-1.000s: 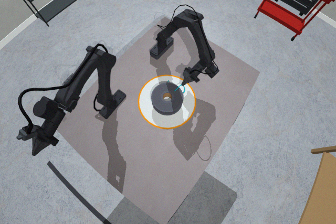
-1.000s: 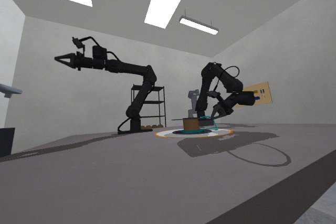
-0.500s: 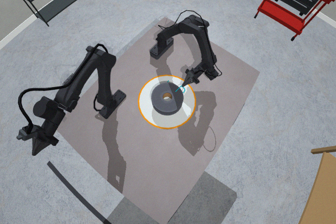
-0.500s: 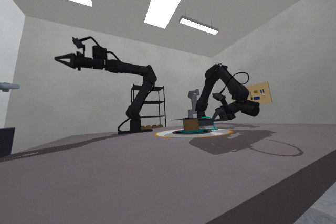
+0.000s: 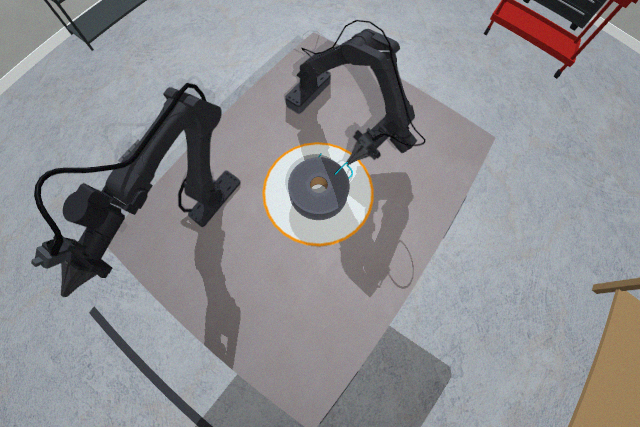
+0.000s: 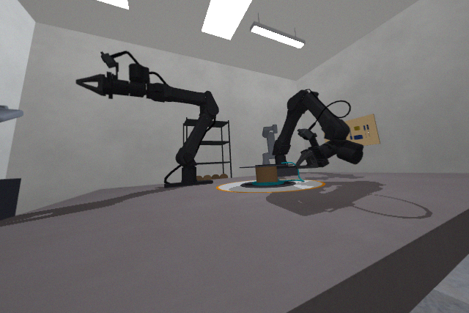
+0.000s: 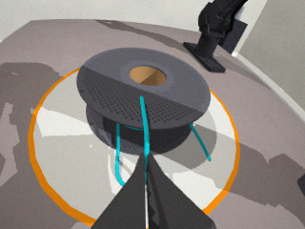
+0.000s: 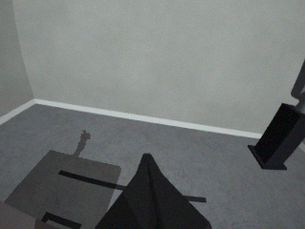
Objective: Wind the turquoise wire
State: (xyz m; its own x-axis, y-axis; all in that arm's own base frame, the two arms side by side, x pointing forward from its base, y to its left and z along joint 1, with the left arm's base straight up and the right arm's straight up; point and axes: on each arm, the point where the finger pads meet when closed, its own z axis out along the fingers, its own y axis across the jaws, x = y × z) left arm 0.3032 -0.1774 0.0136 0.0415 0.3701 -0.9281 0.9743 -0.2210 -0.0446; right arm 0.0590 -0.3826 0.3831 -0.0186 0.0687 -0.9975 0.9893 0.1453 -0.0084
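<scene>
Now: left hand 12 cm to the left of the reel, 3 cm past it and 2 cm above it. Round my left hand: orange painted ring (12 cm to the right, 6 cm below, 4 cm behind).
Now: right hand 21 cm short of the reel, 60 cm to the right of it and 35 cm above it. From my right hand the other things lie so: orange painted ring: 20 cm ahead, 61 cm to the left, 39 cm below.
</scene>
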